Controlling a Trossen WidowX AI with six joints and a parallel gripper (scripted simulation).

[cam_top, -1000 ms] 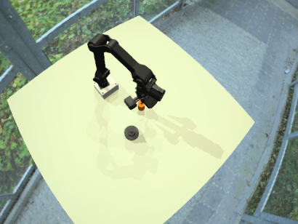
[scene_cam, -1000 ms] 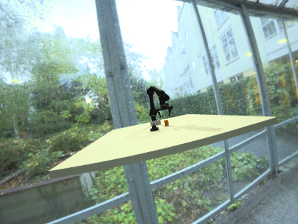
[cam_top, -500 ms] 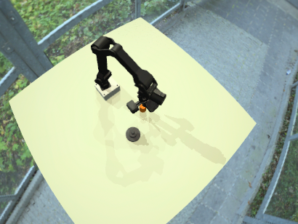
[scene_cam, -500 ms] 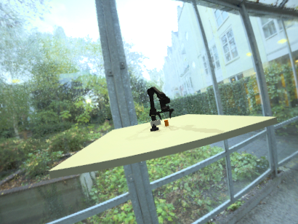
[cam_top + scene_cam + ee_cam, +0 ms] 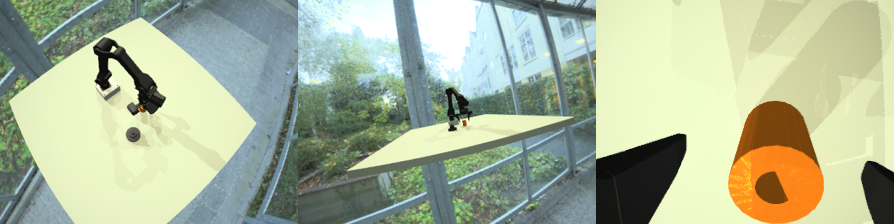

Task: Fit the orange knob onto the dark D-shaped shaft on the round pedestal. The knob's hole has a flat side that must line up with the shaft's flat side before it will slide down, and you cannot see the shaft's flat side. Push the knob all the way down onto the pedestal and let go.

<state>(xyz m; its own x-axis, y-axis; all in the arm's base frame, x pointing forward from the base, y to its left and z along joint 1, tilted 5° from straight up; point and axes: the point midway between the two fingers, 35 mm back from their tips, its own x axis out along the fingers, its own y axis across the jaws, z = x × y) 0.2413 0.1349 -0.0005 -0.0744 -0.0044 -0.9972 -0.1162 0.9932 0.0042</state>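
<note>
My gripper tip is now 10 mm above the orange knob. From my gripper tip the other things lie so: pedestal (100 mm ahead, 130 mm to the right, 10 mm below).
</note>
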